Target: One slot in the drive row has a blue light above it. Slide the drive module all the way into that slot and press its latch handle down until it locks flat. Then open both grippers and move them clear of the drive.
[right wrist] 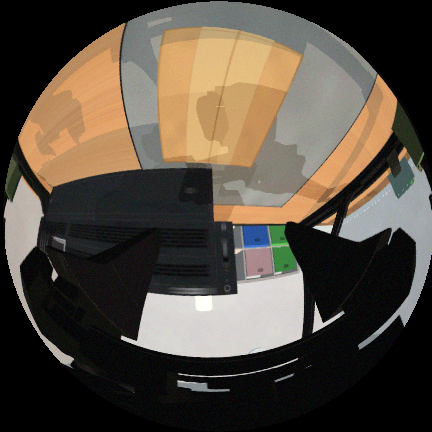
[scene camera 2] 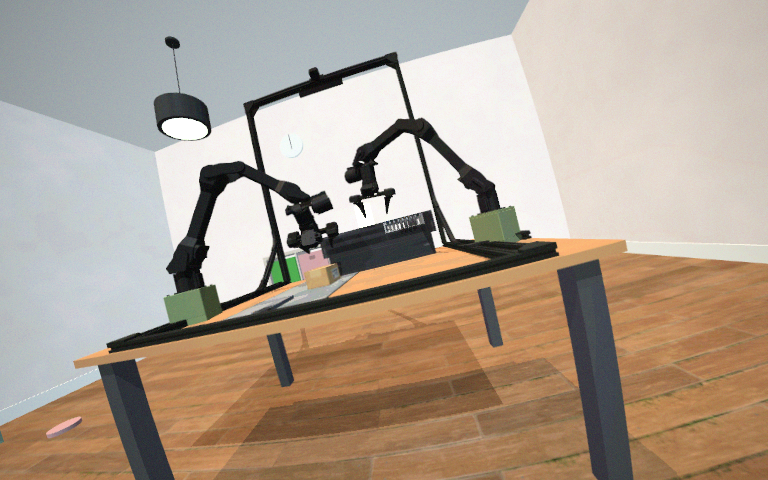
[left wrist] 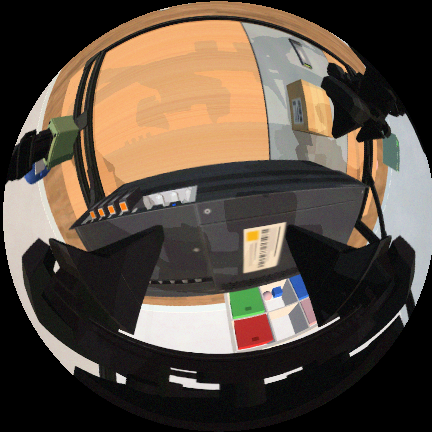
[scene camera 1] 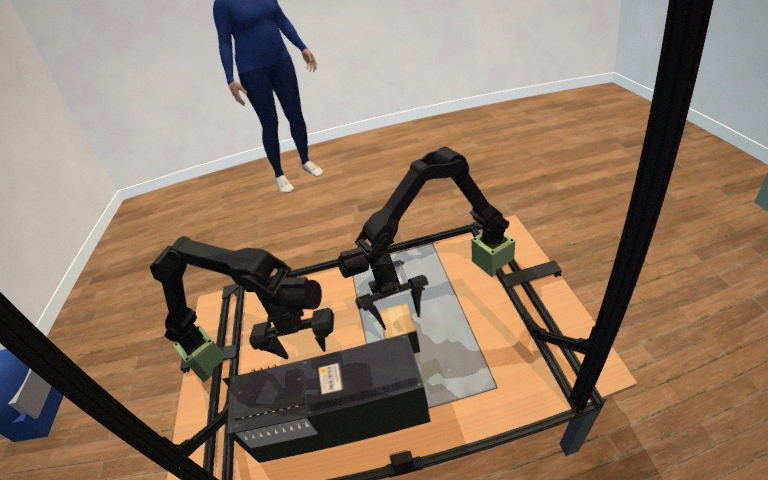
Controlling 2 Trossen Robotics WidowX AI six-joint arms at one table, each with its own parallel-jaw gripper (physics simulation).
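Frame: origin at the left arm's base, x ahead, y left, z up, level; millimetres.
Seen in the pictures: left gripper, fingertip midpoint: (scene camera 2: 376, 216) (left wrist: 226, 231) (scene camera 1: 306, 354); right gripper, fingertip midpoint: (right wrist: 224, 231) (scene camera 2: 320, 250) (left wrist: 346, 138) (scene camera 1: 402, 323); left arm's base, origin of the base link: (scene camera 2: 491, 211) (scene camera 1: 192, 342); right arm's base, origin of the base link: (scene camera 2: 191, 290) (scene camera 1: 493, 239).
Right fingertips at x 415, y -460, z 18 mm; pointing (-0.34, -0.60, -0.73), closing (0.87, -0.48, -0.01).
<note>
Offsets run from my right fingertips to a thing's top centre. "spot": to the spot under its first point. Level surfaces: height alone.
The black drive chassis {dx -262, dy +9, dz +51 mm} (scene camera 1: 370, 373) (scene camera 2: 379, 251) (left wrist: 225, 250) (right wrist: 130, 200) stands on the table. In the left wrist view its top edge shows several orange-ended black parts {spot: dx -317, dy +148, dz +45 mm} (left wrist: 112, 209) beside a silver section {spot: dx -282, dy +107, dz +6 mm} (left wrist: 167, 196) with a small blue light {spot: dx -264, dy +102, dz +48 mm} (left wrist: 174, 204). A thin dark module {dx +213, dy +207, dz -113 mm} (left wrist: 300, 52) (scene camera 2: 277, 302) lies flat on the grey mat {dz -123 mm} (scene camera 1: 461, 350) (left wrist: 262, 55); its latch is too small to make out. My left gripper (scene camera 1: 305, 352) (scene camera 2: 376, 214) (left wrist: 226, 231) is open and empty above the chassis. My right gripper (scene camera 1: 400, 321) (right wrist: 224, 231) is open and empty above the cardboard box.
The cardboard box {dx +28, dy +53, dz -63 mm} (scene camera 1: 396, 318) (scene camera 2: 321, 276) (left wrist: 307, 110) (right wrist: 215, 100) sits on the mat close to the chassis end. Black frame rails (scene camera 1: 543, 305) run along the table sides, and frame posts (scene camera 1: 651, 198) rise beside it. A person (scene camera 1: 257, 56) stands beyond the table.
</note>
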